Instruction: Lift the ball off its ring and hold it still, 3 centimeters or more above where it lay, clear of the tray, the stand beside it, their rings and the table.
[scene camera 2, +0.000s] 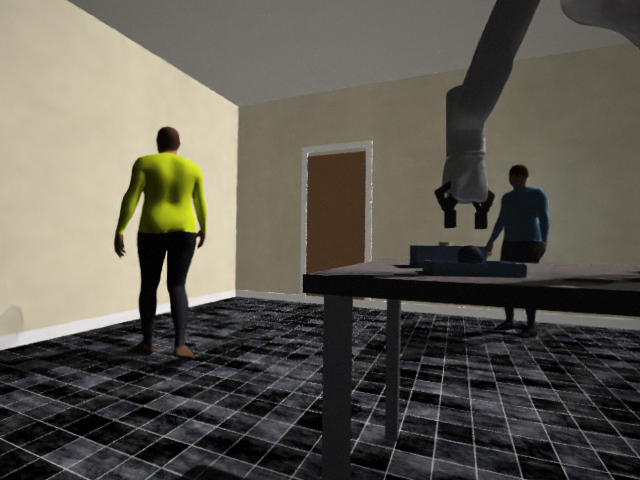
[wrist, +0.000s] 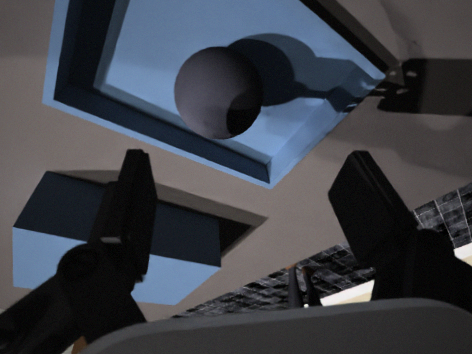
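A dark grey ball (scene camera 2: 470, 254) (wrist: 218, 93) rests in the blue tray (scene camera 2: 501, 269) (wrist: 150, 45); its ring is hidden beneath it. The blue stand (scene camera 2: 433, 256) (wrist: 182, 280) is beside the tray. A small tan ring (scene camera 2: 445, 243) shows on the stand in the scene view; in the wrist view it does not show, and my left finger covers part of the stand. My gripper (scene camera 2: 465, 226) (wrist: 249, 173) is open and empty, pointing down above the tray and ball. In the wrist view the ball lies beyond the fingertips, between their lines but nearer the left one.
The tray and stand are on the table (scene camera 2: 568, 295) (wrist: 300, 210), near its edge in the wrist view. A person in yellow (scene camera 2: 168, 191) stands at the left, off the table. A person in blue (scene camera 2: 524, 214) stands behind the table. The tray's walls surround the ball.
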